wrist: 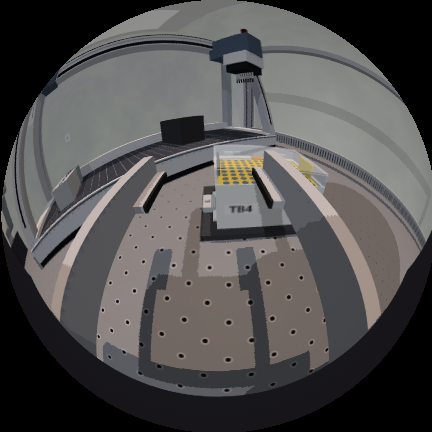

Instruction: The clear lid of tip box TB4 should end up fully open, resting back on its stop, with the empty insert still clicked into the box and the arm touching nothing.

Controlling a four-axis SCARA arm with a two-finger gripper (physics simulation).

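Places are measured from the arm's base along level axes (x back, y right, z up), in centimetres.
Where they show: gripper, fingertip midpoint: (207,161).
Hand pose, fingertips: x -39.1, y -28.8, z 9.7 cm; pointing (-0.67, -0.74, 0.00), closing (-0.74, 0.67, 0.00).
After its pixels a point has its place.
Tip box TB4 (242,207) {x -41.6, y -27.2, z 4.8 cm} is a pale box right of the view's centre, sitting on a dark base (215,233) {x -39.1, y -28.4, z 2.1 cm}. Its yellow insert (234,172) {x -43.5, y -30.0, z 7.0 cm}, with rows of dark holes, shows inside the upper part. The clear lid (232,152) {x -44.0, y -30.8, z 9.0 cm} shows as see-through edges above and around the insert, reaching to the right behind the right finger; its exact angle is hard to tell. My gripper (207,161) {x -39.0, y -28.8, z 9.7 cm} is shut at its narrowest spacing, with nothing between the fingers. The right finger hides part of the box's front and right side. Whether the fingers touch the lid cannot be told.
A small white block (207,202) {x -41.4, y -32.3, z 2.9 cm} is at the box's left side. A raised dark grid deck (117,167) {x -33.8, y -52.9, z 6.2 cm} with a pale edge runs behind, bearing a black box (182,130) {x -50.2, y -51.5, z 9.8 cm} and a grey box (67,188) {x -22.3, y -48.5, z 8.9 cm}. A blue and white device (239,51) {x -69.0, y -49.2, z 38.4 cm} hangs high behind.
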